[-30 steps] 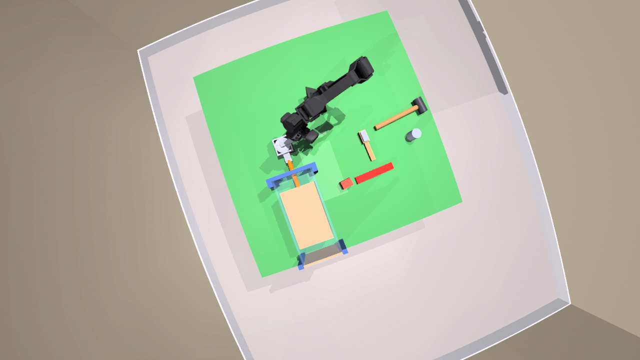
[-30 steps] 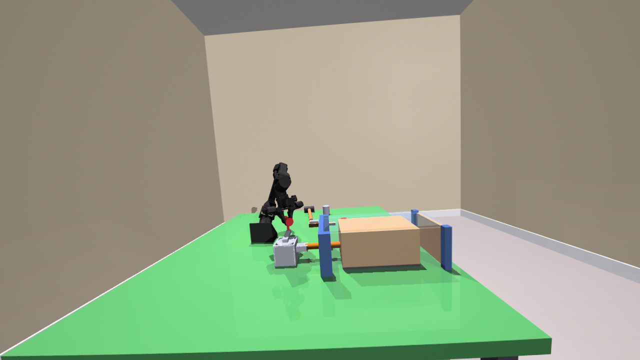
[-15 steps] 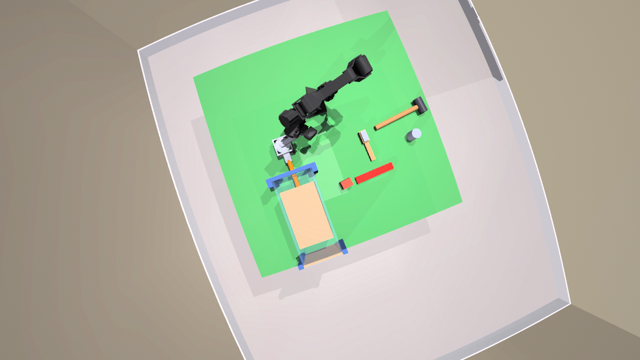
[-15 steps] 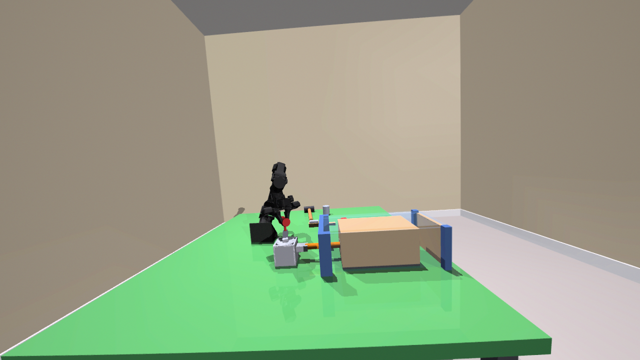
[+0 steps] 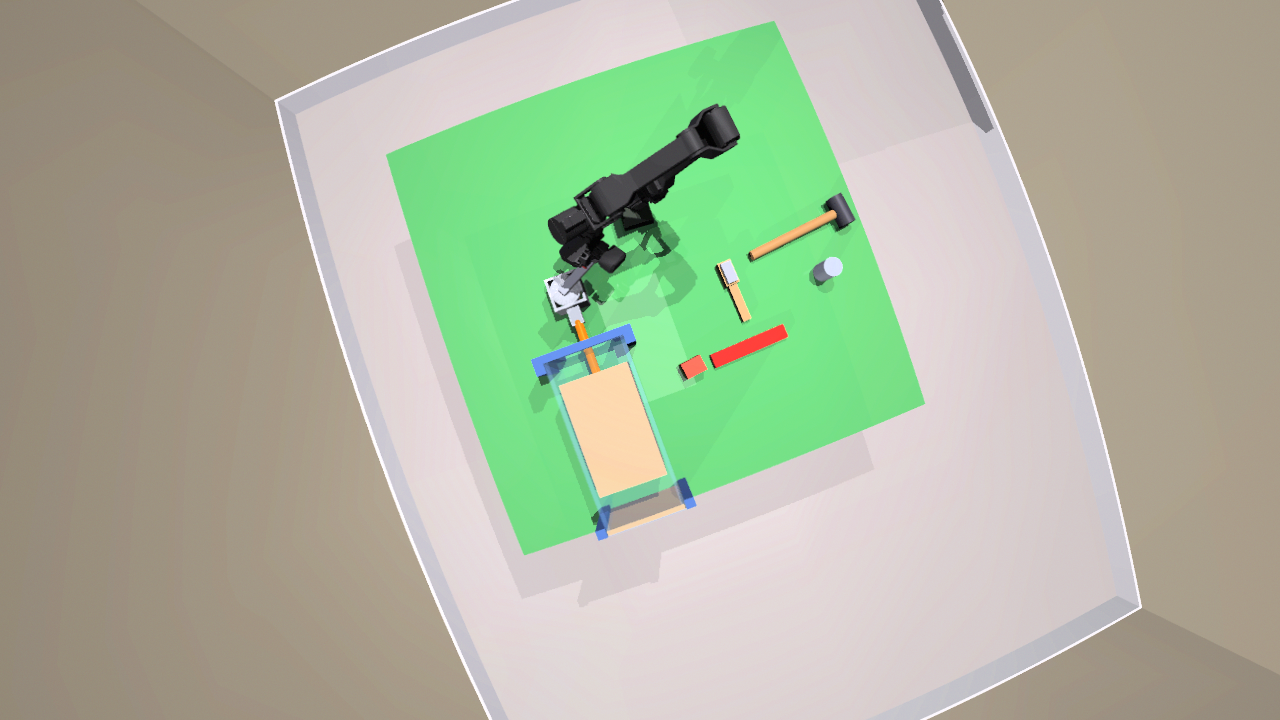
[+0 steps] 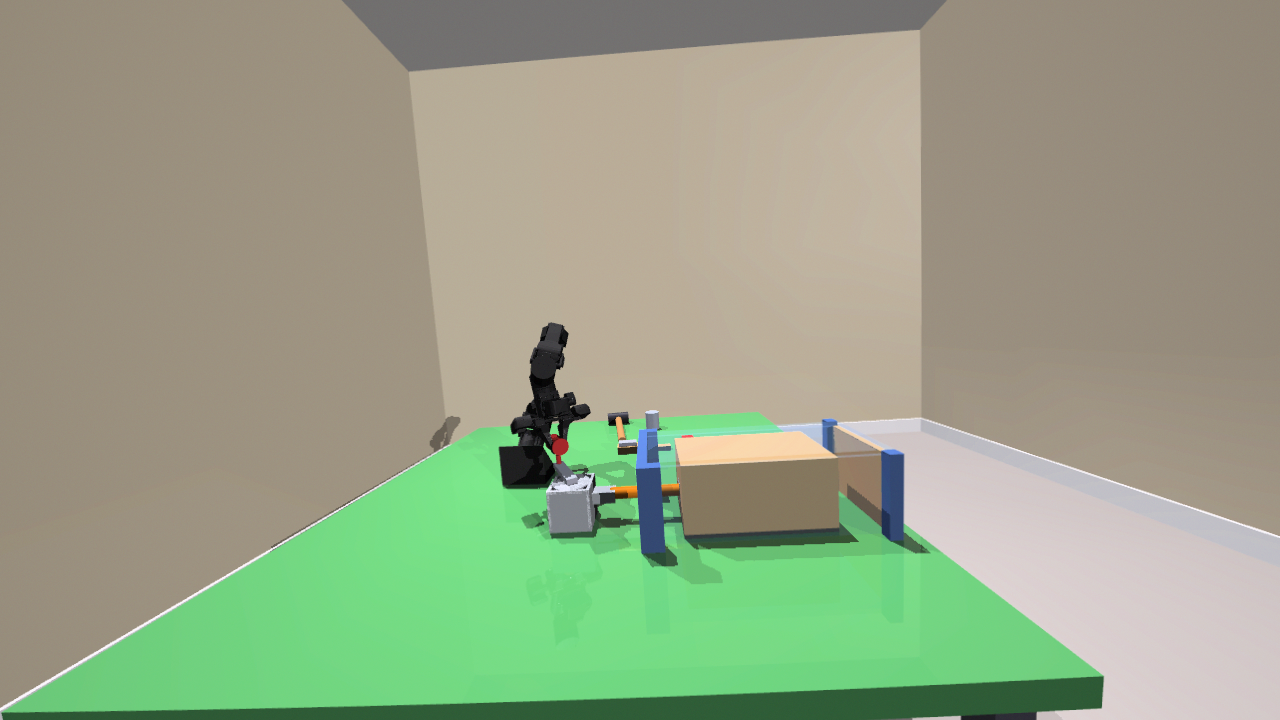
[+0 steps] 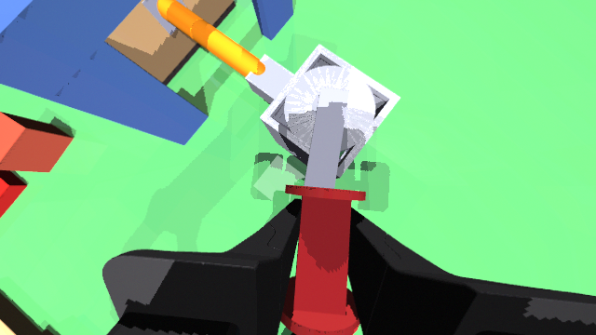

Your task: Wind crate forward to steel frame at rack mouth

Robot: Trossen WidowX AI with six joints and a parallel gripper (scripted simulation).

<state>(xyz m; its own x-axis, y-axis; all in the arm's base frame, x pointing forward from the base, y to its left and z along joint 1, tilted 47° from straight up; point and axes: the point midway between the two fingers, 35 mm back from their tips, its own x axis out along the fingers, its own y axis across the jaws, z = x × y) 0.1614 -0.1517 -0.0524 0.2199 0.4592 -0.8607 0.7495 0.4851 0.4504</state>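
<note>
Now: the winch handle 30 mm below my gripper tip, 20 mm to the right of it and 10 mm ahead of it. From my gripper tip the other things lie so: blue steel frame 210 mm ahead, 40 mm to the right, 30 mm below; winch 100 mm below, 80 mm to the right, 40 mm ahead; red knob 10 mm to the left, 10 mm behind.
</note>
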